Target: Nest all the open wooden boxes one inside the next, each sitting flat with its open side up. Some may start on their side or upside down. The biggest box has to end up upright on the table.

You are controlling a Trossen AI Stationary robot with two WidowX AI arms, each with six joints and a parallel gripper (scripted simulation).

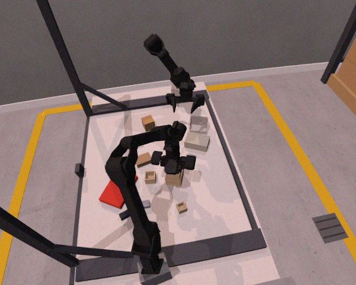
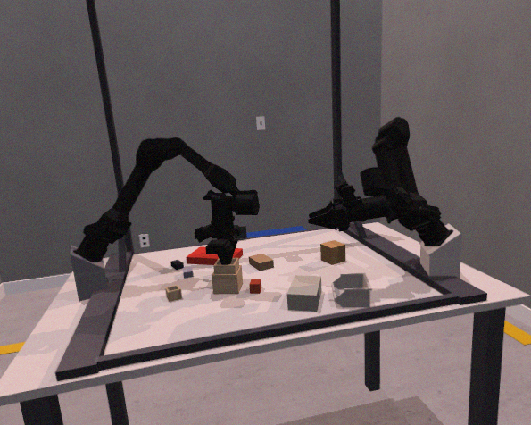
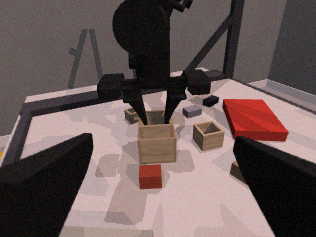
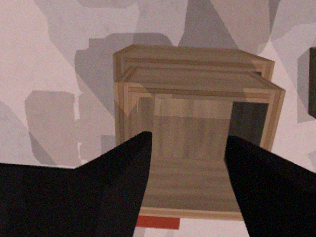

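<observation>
Right now the red cube is 20 mm ahead of my right hand, 80 mm to the left of it and 90 mm below it. From my right hand the other things lie so: grey closed block (100 mm ahead, 220 mm to the left, 80 mm below); red slab (250 mm behind, 80 mm to the right, 90 mm below); flat brown block (170 mm behind, 90 mm to the left, 90 mm below).
Now: left hand 18 cm above the grey open box, 8 cm short of it and 6 cm to the right of it. Also, from my left hand: grey closed block 19 cm below, 7 cm ahead, 6 cm to the right; red cube 20 cm below, 19 cm to the right; brown cube 21 cm behind, 18 cm below, 6 cm to the left.
</observation>
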